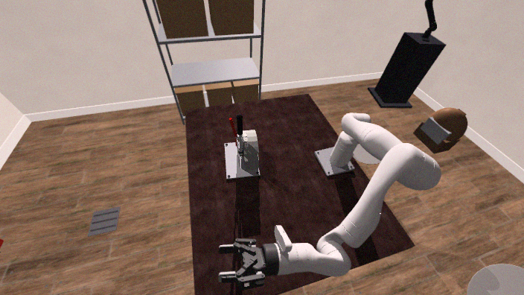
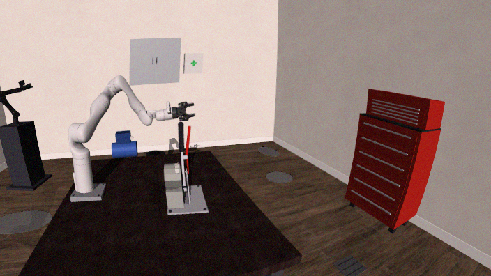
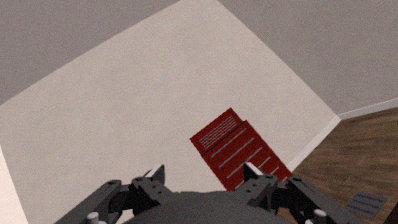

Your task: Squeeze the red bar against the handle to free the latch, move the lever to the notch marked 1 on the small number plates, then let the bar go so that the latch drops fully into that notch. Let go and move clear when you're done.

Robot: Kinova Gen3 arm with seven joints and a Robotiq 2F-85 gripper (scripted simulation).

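My gripper is now 20 mm past the red bar, 540 mm to the left of it and 110 mm above it.
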